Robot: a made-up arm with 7 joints.
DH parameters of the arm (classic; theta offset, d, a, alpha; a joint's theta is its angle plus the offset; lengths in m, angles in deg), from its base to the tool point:
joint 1: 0 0.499 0 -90
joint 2: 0 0 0 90
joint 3: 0 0.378 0.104 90
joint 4: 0 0 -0.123 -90
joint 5: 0 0.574 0 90
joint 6: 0 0 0.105 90
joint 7: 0 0 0 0
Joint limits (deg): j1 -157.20..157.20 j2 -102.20..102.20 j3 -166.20..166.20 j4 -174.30..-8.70 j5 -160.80..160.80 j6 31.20..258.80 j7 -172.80..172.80
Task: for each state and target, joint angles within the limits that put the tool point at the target. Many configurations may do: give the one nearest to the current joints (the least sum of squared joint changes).
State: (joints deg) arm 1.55 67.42 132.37 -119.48 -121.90 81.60 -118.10
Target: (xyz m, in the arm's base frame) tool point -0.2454 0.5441 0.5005
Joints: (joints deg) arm 10.58 56.29 99.47 -146.92 -120.82 79.22 -118.10
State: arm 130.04 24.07 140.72 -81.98 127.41 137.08 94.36
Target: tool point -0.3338 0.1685 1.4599
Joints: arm 112.00 45.50 158.64 -49.07 125.44 127.08 94.36
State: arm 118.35 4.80 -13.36 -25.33 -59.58 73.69 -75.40
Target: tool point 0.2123 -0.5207 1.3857
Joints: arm 103.88 -37.34 -14.61 -8.70 -60.16 53.28 -75.40
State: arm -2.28 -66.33 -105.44 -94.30 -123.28 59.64 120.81
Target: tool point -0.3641 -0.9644 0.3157
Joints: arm 37.29 -87.62 -108.81 -57.19 -127.86 67.77 120.81
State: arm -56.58 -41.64 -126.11 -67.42 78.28 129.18 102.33
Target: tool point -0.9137 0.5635 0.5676
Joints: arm -46.94 -70.31 -130.84 -36.71 70.99 107.68 102.33
